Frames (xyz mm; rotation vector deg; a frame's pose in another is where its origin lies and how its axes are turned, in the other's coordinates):
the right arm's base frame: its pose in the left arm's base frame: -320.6 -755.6 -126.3 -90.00 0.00 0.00
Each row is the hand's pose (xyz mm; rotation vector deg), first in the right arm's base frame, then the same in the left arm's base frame.
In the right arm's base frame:
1: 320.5 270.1 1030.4 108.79 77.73 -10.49
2: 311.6 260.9 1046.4 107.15 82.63 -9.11
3: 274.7 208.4 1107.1 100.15 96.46 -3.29
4: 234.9 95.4 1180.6 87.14 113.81 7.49
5: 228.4 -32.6 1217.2 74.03 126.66 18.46
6: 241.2 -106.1 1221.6 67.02 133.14 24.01
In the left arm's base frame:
1: -0.1 274.8 -396.4 31.00 40.07 -52.57
2: -9.0 290.8 -387.2 30.93 43.87 -54.75
3: -45.9 351.5 -334.7 29.07 56.12 -60.08
4: -85.7 425.0 -221.7 24.48 74.50 -65.30
5: -92.2 461.6 -93.7 19.71 90.99 -67.84
6: -79.4 466.0 -20.2 17.70 99.56 -69.13

